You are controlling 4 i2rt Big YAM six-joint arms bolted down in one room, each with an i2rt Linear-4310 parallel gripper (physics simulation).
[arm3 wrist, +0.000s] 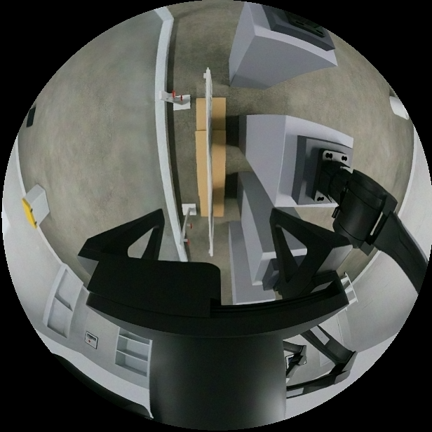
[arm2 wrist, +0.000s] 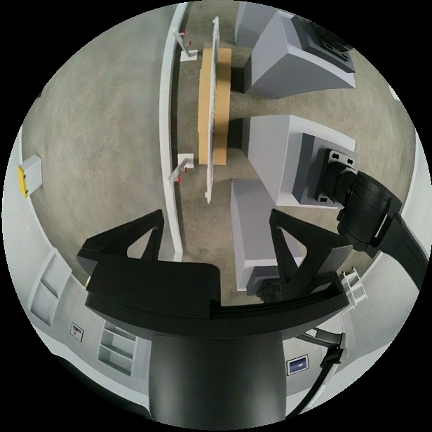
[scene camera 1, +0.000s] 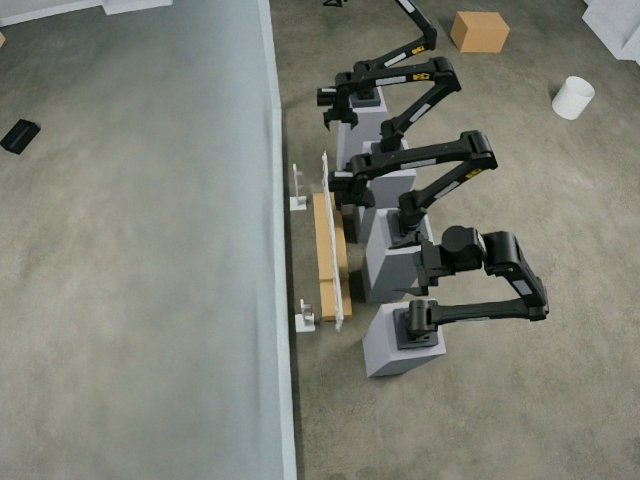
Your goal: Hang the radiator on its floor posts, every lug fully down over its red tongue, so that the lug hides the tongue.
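The white radiator [arm2 wrist: 212, 110] [arm3 wrist: 209, 165] [scene camera 1: 332, 242] stands upright, edge-on, over cardboard-coloured blocks [arm2 wrist: 223, 100] [arm3 wrist: 219, 175] [scene camera 1: 323, 232]. It is apart from both white floor posts. One post has its base plate [arm2 wrist: 189, 55] [arm3 wrist: 182, 102] [scene camera 1: 298, 203] near one end, the other its base plate [arm2 wrist: 185, 160] [arm3 wrist: 189, 209] [scene camera 1: 305, 324] near the other. Red tongues [arm2 wrist: 185, 169] [arm3 wrist: 190, 226] show uncovered. Arm2's gripper [arm2 wrist: 218, 212] and arm3's gripper [arm3 wrist: 218, 212] are open and empty, apart from the radiator. In the scene view, the nearest arm's gripper [scene camera 1: 395, 268] is open.
A long wall [arm2 wrist: 165, 100] [arm3 wrist: 162, 75] [scene camera 1: 279, 258] runs behind the posts. Grey pedestals [arm2 wrist: 267, 145] [arm3 wrist: 262, 145] [scene camera 1: 377, 335] carry the arms on the radiator's other side. A middle arm's gripper hangs close beside the radiator. A cardboard box [scene camera 1: 478, 33] and a white cylinder [scene camera 1: 571, 98] stand farther right.
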